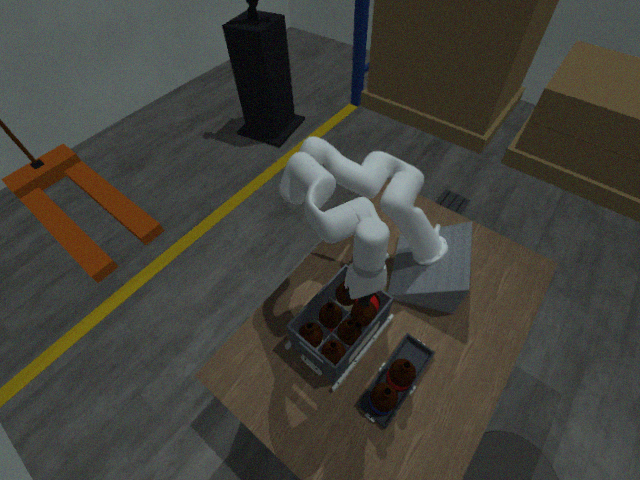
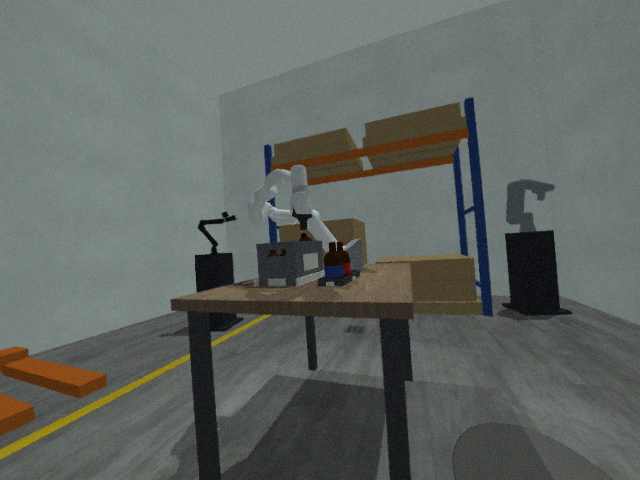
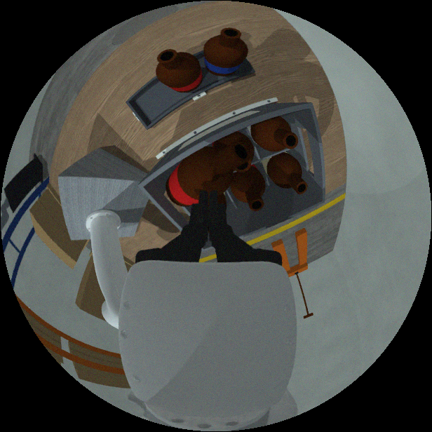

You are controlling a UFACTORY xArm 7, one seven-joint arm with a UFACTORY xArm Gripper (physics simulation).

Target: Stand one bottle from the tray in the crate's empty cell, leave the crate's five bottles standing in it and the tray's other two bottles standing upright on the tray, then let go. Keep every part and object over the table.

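Frame: origin at the arm's base, x right, y up, z back, level; metres.
Seen in the pictures: gripper, fingertip midpoint: [image 1: 363, 303] [image 2: 303, 229]; arm's base, link origin: [image 1: 430, 250].
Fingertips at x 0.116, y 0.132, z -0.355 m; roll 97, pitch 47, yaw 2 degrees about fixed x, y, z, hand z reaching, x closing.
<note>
Pixels of each thing's top centre, then the offset from my fingertips to it. "pt": a spot on its surface instead. Level surfaces: height alone.
- brown bottle with a red band, top centre: [image 1: 365, 304] dz +0.008, dx -0.003, dy -0.018 m
- grey crate, top centre: [image 1: 341, 311] [image 2: 291, 242] dz -0.028, dx +0.055, dy -0.054 m
- red-banded bottle, top centre: [image 1: 406, 365] [image 2: 339, 242] dz -0.084, dx -0.168, dy -0.070 m
- blue-banded bottle, top centre: [image 1: 387, 391] [image 2: 332, 242] dz -0.170, dx -0.146, dy -0.070 m
- tray, surface spot: [image 1: 414, 352] pt dz +0.018, dx -0.187, dy -0.224 m
- white strip, surface spot: [image 1: 361, 352] pt dz -0.065, dx -0.036, dy -0.200 m
- wooden table, surface height: dy -0.230 m
A brown bottle with a red band [image 1: 363, 311] [image 3: 200, 172] leans in the arm-side end of the grey crate [image 1: 297, 343] [image 2: 273, 268] [image 3: 320, 170], its base raised by the end wall and its neck over the neighbouring bottles. Other brown bottles [image 1: 330, 314] [image 3: 272, 134] stand in the crate's cells; some are partly hidden. My gripper [image 2: 303, 227] [image 3: 208, 201] is shut and empty, above the crate beside the leaning bottle. A red-banded bottle [image 1: 402, 370] [image 3: 178, 71] and a blue-banded bottle [image 1: 383, 396] [image 3: 226, 52] stand upright on the tray [image 1: 414, 352] [image 3: 155, 105].
A white strip [image 1: 361, 352] [image 3: 215, 125] runs along the crate's tray side. The grey arm base block [image 1: 439, 273] [image 3: 100, 200] stands near the crate's arm-side end. The tray lies alongside the crate on the wooden table [image 1: 496, 289] [image 2: 289, 299].
</note>
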